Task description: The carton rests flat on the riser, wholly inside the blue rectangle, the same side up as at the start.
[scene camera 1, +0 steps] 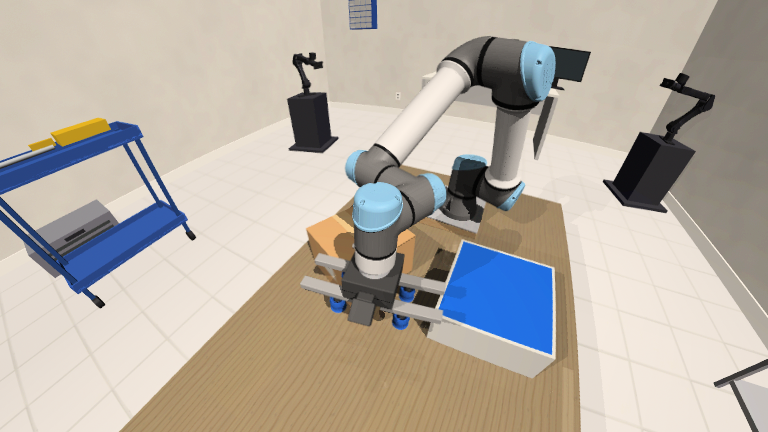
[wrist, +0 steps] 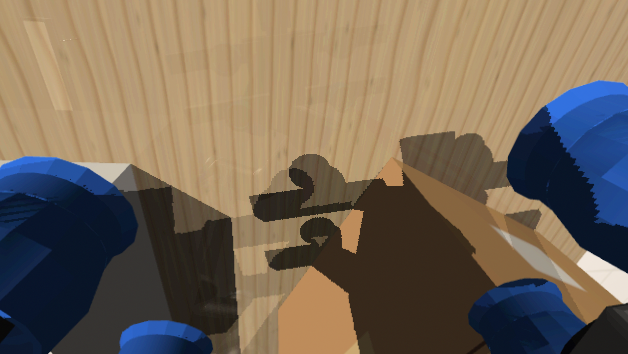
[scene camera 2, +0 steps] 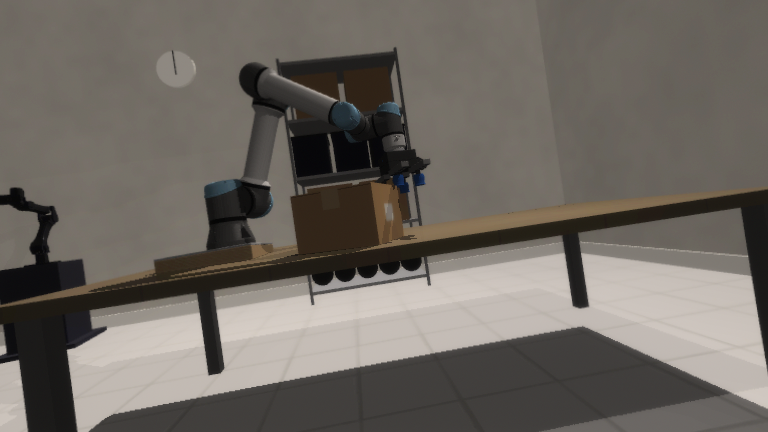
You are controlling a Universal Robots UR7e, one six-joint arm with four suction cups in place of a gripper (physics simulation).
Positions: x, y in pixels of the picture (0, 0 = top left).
my suction head: grips a brown carton (scene camera 2: 368, 214)
a riser with blue rectangle (scene camera 1: 498, 307): on the table
